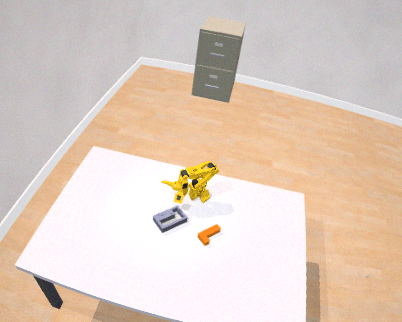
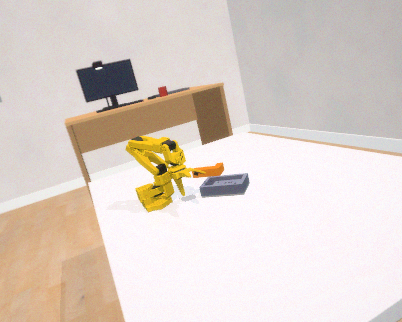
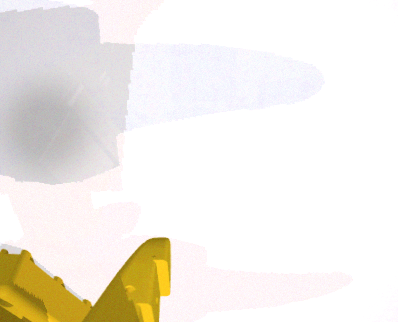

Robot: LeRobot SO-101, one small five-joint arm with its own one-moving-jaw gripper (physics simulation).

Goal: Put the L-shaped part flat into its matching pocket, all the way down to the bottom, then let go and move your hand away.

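Frame: origin at the arm's base, x back, y right, z up, level; millimetres.
Seen in the pictures: end effector, tool point: (image 2: pixel 183 194) (image 3: pixel 170 259); arm's base, origin of the base link: (image 1: pixel 198 198) (image 2: pixel 162 201).
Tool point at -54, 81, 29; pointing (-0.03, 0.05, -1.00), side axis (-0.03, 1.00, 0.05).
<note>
Offsets run from my tool point to a thing's top centre, as dx, dy, dz. Level surfaces: height alone.
The orange L-shaped part @(-170, -185, +1) (image 1: pixel 208 234) (image 2: pixel 210 170) lies flat on the white table @(dz -29) (image 1: pixel 104 255) (image 2: pixel 263 239), to the right of the grey pocket block @(-135, +20, +7) (image 1: pixel 162 227) (image 2: pixel 223 191). The block's L-shaped pocket has nothing in it. My gripper (image 1: pixel 171 191) (image 2: pixel 193 183) is fully open and empty. It hangs low over the table just behind the block, close to the folded yellow arm's base.
A grey filing cabinet (image 1: pixel 217 61) stands on the wooden floor at the far wall. A wooden desk (image 2: pixel 136 118) with a dark monitor (image 2: pixel 107 80) stands behind the table. The table's edges are far from the objects.
</note>
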